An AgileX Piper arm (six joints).
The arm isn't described. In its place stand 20 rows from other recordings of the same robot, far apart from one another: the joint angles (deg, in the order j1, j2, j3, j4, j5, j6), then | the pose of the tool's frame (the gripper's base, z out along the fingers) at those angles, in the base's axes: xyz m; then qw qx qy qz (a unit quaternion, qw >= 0).
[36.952, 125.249, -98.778, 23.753, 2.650, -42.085] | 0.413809 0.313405 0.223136 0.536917 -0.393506 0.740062 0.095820
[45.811, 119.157, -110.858, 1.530, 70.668, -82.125] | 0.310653 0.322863 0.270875 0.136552 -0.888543 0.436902 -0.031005
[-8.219, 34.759, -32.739, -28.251, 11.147, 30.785] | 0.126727 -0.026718 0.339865 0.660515 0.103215 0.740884 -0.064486
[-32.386, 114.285, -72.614, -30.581, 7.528, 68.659] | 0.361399 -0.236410 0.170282 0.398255 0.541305 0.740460 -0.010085
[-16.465, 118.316, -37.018, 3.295, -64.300, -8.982] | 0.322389 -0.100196 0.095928 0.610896 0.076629 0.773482 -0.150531
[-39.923, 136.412, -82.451, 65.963, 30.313, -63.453] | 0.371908 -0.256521 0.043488 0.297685 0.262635 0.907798 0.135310
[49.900, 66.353, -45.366, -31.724, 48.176, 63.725] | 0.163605 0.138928 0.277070 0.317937 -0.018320 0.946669 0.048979
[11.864, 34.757, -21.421, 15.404, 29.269, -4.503] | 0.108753 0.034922 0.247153 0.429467 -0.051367 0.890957 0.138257
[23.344, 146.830, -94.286, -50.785, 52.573, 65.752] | 0.432231 0.125560 0.003366 0.165044 0.055448 0.943706 -0.281257
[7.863, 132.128, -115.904, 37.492, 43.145, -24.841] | 0.513708 0.109181 0.217921 0.327997 -0.104124 0.909006 0.235124
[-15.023, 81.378, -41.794, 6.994, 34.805, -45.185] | 0.240201 -0.057916 0.198897 0.176126 -0.213945 0.959420 -0.052163
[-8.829, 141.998, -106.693, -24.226, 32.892, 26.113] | 0.507863 -0.099406 0.081410 0.246803 0.147240 0.950774 -0.115918
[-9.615, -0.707, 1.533, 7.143, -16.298, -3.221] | 0.049654 -0.011632 0.229914 0.819132 0.080119 0.565528 -0.052745
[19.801, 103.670, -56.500, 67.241, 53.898, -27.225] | 0.283285 0.174056 0.179142 0.016205 0.011290 -0.901939 -0.431412
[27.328, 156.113, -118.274, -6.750, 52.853, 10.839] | 0.451261 0.223596 -0.005795 0.051196 -0.176462 0.982410 -0.033320
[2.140, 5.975, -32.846, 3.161, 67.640, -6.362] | -0.001907 0.004573 0.288771 0.456288 -0.068234 0.887148 0.010686
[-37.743, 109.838, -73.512, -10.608, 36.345, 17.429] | 0.304557 -0.248308 0.180545 0.177726 0.397030 0.894742 -0.101088
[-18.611, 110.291, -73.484, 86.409, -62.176, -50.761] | 0.351156 -0.203005 0.242888 0.506475 0.557080 0.537720 -0.379476
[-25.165, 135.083, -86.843, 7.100, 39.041, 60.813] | 0.398971 -0.179616 0.049422 0.051025 0.712187 0.697498 0.060680
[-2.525, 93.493, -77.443, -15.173, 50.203, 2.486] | 0.349145 -0.033714 0.298630 0.245998 -0.014651 0.961786 -0.119320
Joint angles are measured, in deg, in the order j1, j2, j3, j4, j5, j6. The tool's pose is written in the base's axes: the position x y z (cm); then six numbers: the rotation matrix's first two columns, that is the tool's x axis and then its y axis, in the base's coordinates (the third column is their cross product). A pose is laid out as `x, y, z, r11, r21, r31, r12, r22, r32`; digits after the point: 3 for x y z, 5 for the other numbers.
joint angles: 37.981 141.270 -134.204 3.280 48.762 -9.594
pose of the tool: 43.373, 34.360, 21.203, -0.52328, -0.57247, -0.63123, -0.70991, 0.70261, -0.04871
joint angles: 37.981 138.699 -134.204 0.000 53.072 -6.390
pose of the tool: 42.839, 33.447, 23.229, -0.55354, -0.57338, -0.60401, -0.68124, 0.72893, -0.06764
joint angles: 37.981 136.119 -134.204 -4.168 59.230 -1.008
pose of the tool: 42.141, 32.181, 25.098, -0.62093, -0.55422, -0.55433, -0.62171, 0.77891, -0.08234
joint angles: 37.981 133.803 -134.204 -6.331 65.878 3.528
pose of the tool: 41.212, 31.015, 26.688, -0.69423, -0.52150, -0.49606, -0.56182, 0.82344, -0.07941
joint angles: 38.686 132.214 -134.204 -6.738 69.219 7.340
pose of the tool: 40.191, 30.904, 27.859, -0.73734, -0.48078, -0.47453, -0.51965, 0.85252, -0.05629
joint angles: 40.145 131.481 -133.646 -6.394 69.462 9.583
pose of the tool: 39.159, 31.786, 28.202, -0.74763, -0.46454, -0.47461, -0.51279, 0.85792, -0.03193
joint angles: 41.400 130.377 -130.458 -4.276 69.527 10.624
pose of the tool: 37.882, 32.550, 27.534, -0.76894, -0.46698, -0.43665, -0.52170, 0.85311, 0.00634
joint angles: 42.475 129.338 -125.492 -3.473 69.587 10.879
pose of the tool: 36.680, 32.881, 25.948, -0.78666, -0.49293, -0.37173, -0.53426, 0.84526, 0.00977
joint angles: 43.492 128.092 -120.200 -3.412 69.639 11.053
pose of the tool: 35.424, 32.907, 24.407, -0.79731, -0.52063, -0.30535, -0.54649, 0.83746, -0.00091
